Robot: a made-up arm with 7 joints. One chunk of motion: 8 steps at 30 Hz.
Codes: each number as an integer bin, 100 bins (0 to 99) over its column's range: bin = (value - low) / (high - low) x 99, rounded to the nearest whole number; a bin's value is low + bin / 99 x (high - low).
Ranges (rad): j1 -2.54..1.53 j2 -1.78..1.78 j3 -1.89..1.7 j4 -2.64..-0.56 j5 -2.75..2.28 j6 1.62..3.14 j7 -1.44..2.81
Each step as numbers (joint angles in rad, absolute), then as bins.
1 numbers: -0.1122 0.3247 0.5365 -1.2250 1.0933 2.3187 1.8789
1 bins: 59 59 67 67 76 46 77
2 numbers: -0.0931 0.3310 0.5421 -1.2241 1.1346 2.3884 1.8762
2 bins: 60 59 67 67 76 50 77
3 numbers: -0.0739 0.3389 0.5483 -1.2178 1.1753 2.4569 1.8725
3 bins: 60 59 67 68 77 55 77
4 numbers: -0.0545 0.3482 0.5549 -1.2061 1.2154 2.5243 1.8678
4 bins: 60 59 67 68 78 59 77
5 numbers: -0.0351 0.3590 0.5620 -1.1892 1.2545 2.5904 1.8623
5 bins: 61 59 68 69 79 63 77
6 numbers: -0.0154 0.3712 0.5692 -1.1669 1.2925 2.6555 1.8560
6 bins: 61 60 68 70 80 67 77
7 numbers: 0.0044 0.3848 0.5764 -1.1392 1.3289 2.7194 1.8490
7 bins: 62 60 68 71 80 72 77
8 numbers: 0.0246 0.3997 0.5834 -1.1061 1.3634 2.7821 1.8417
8 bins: 62 61 68 73 81 76 76
